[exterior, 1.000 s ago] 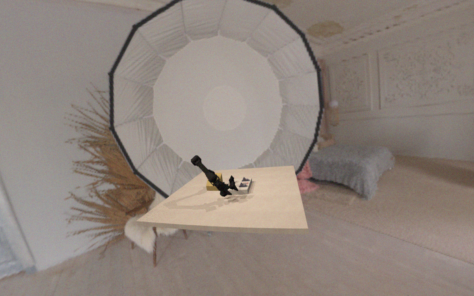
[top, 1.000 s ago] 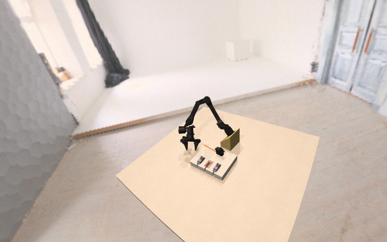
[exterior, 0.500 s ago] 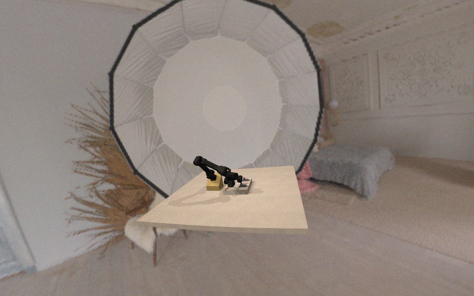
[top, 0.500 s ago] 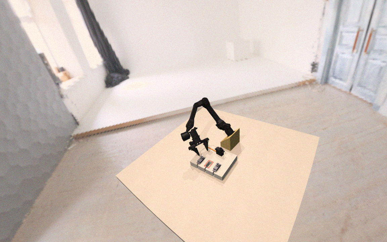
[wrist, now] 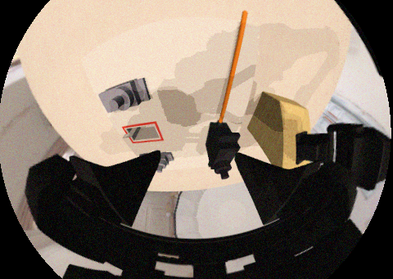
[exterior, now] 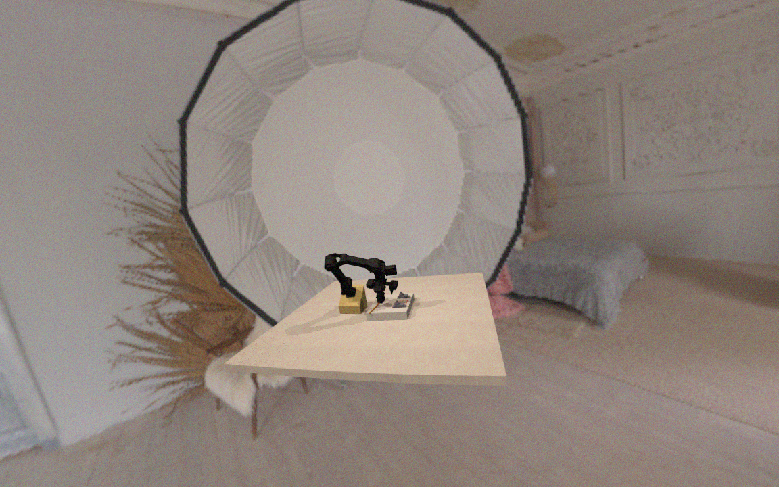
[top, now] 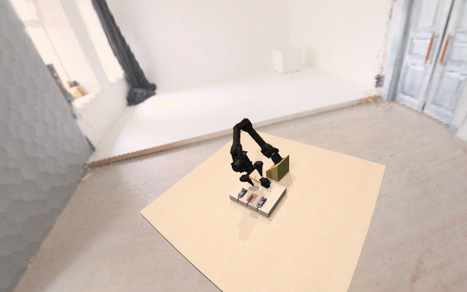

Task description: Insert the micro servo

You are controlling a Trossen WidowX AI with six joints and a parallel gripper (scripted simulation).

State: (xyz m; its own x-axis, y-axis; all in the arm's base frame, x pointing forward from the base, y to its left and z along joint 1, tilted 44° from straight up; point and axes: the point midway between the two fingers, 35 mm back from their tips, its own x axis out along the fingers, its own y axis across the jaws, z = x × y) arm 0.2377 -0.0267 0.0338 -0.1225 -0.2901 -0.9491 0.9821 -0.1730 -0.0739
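My gripper tip is 10 mm past the white deck, 10 mm to the right of it and 90 mm above it.
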